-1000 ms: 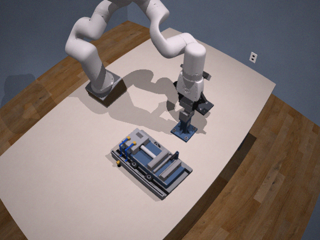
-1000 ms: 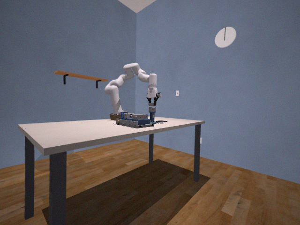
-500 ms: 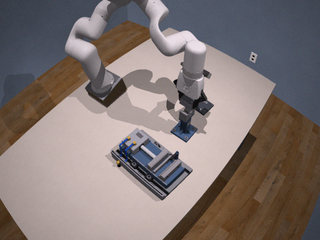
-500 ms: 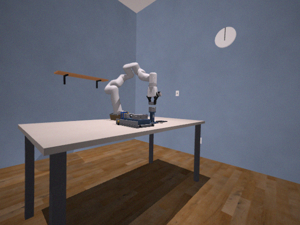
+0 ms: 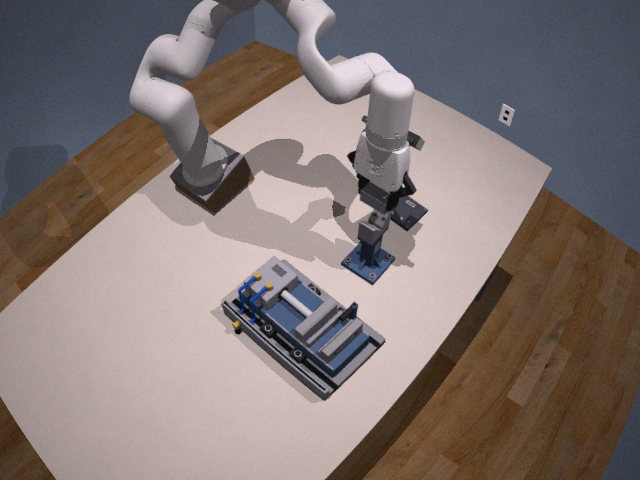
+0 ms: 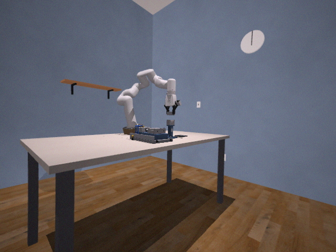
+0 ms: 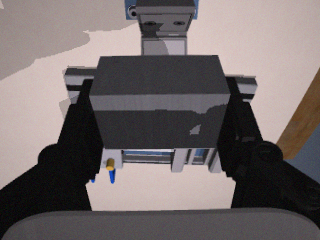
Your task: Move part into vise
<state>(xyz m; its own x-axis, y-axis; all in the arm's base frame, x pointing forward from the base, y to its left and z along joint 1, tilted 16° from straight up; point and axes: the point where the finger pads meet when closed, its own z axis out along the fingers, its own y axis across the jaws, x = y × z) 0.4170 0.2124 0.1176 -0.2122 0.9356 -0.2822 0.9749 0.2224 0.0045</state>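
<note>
The fixed jaw lies 210 mm to the right of my hand, 150 mm below it and 150 mm ahead of it. Also, from my hand: blue post 170 mm below, 150 mm to the right, 110 mm ahead; work stop 170 mm to the right, 140 mm below, 110 mm ahead; part 20 mm below.
</note>
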